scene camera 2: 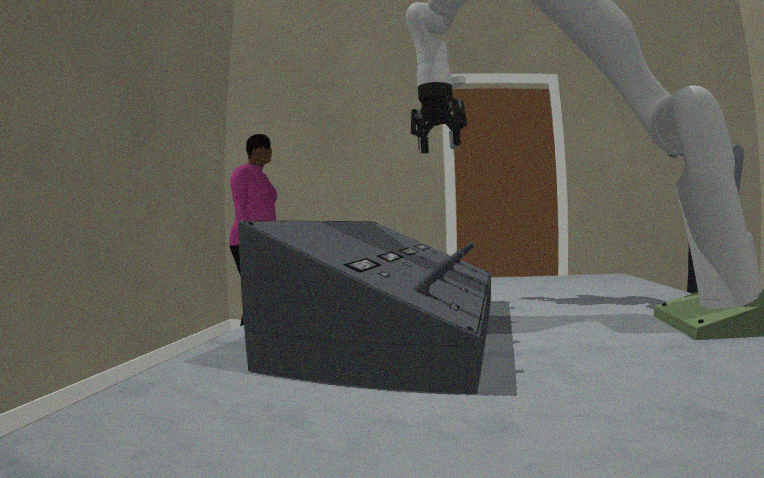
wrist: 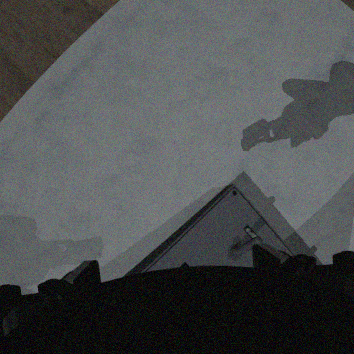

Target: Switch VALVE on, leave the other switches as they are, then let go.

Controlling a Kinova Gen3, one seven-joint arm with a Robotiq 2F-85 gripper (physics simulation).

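Places are measured from the arm's base along level axes (x ahead, y down, z left), in metres.
Pixels of known places: gripper, fingertip midpoint: [scene camera 2: 439,151]; arm's base, link origin: [scene camera 2: 728,298].
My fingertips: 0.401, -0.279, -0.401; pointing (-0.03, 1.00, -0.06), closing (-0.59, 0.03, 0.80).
Ahead of a thing's pixels: the offset from my fingertips to its top centre, as dx, dy, dz. "*": to the spot under its first point. Level surfaces: height alone.
A dark grey console [scene camera 2: 349,315] [wrist: 200,245] with a sloped top stands on the pale surface. A thick grey lever @(+0.081, +0.192, +0.433) [scene camera 2: 447,267] sticks up from its face, tilted toward the robot's side, with slots behind it. Several framed plates, such as the nearest plate @(* +0.161, +0.201, +0.409) [scene camera 2: 362,264], sit in a row higher on the face; their writing is too small to read, so I cannot tell which switch is VALVE. In the wrist view, part of a lever @(* -0.047, +0.247, +0.097) [wrist: 251,233] shows near the console's corner. My gripper [scene camera 2: 440,147] [wrist: 176,270] is open and empty, pointing down, high above the console and apart from it.
A person in a pink top [scene camera 2: 253,191] stands behind the console at the left. A brown door [scene camera 2: 504,180] is in the back wall. The arm's green base [scene camera 2: 681,321] is at the right. Shadows lie on the pale surface @(dy +0.321) [scene camera 2: 338,428] [wrist: 165,100].
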